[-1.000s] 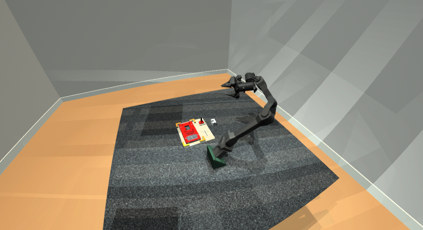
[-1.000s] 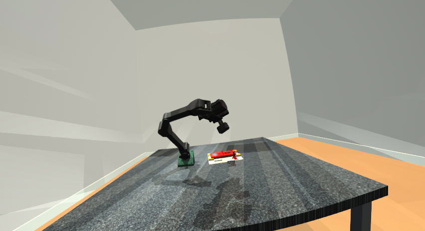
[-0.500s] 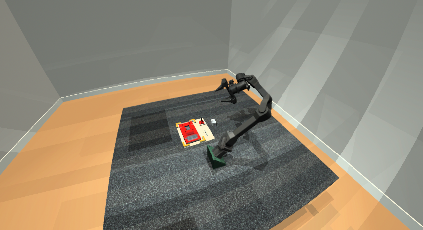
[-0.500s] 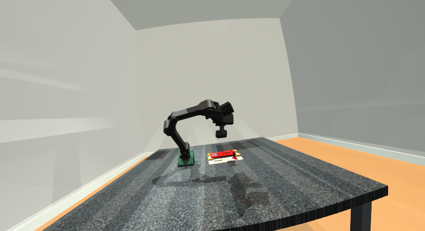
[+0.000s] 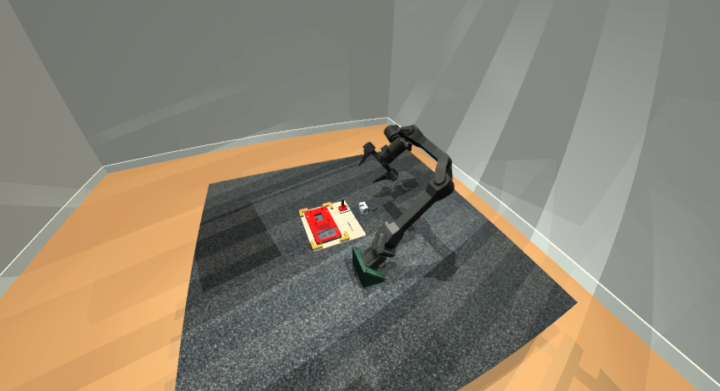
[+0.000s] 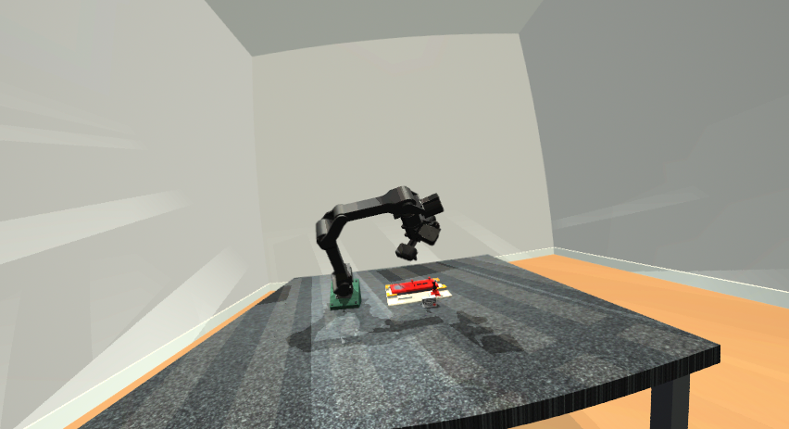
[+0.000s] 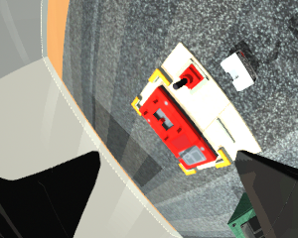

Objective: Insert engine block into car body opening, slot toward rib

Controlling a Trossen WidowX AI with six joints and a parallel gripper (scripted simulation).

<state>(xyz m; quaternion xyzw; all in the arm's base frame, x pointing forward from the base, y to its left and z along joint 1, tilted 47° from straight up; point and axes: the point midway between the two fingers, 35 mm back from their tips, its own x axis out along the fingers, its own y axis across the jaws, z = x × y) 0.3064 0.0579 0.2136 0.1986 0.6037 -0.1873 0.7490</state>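
My gripper tip is now 10 mm short of the grey engine block, 10 mm to the right of it and 190 mm above it.
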